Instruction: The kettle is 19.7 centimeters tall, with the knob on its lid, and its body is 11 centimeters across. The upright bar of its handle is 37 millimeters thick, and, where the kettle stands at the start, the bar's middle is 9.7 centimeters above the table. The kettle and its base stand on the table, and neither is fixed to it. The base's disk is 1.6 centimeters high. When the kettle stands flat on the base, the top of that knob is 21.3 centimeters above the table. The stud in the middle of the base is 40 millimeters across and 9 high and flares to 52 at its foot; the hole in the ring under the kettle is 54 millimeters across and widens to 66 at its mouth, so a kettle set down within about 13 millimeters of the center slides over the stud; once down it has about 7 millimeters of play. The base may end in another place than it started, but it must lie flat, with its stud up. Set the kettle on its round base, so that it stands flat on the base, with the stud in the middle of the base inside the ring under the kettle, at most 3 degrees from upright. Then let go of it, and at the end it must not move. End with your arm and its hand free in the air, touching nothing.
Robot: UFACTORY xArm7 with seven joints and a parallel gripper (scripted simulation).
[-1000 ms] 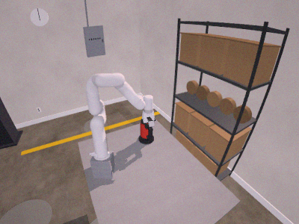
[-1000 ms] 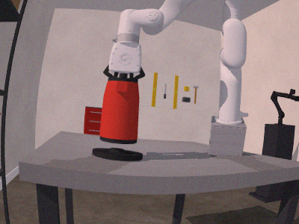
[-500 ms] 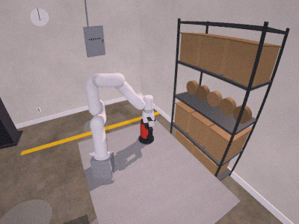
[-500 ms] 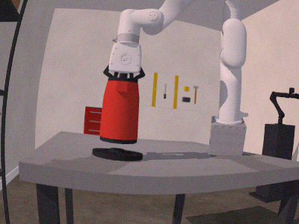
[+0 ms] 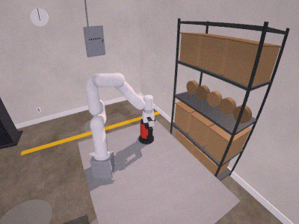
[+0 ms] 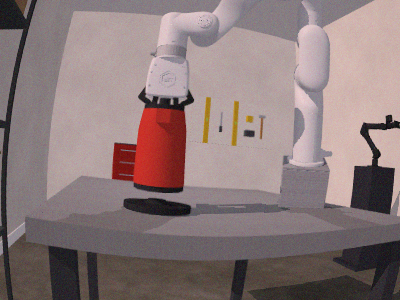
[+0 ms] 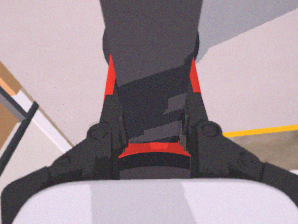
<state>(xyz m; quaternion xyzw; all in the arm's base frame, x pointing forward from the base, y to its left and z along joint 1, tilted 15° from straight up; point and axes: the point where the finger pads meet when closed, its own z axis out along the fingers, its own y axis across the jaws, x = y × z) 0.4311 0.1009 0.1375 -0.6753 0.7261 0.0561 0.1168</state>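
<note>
Right now my hand is 3 cm to the right of the red kettle and 6 cm above it. From my hand the other things lie so: black round base 6 cm to the left, 19 cm below.
</note>
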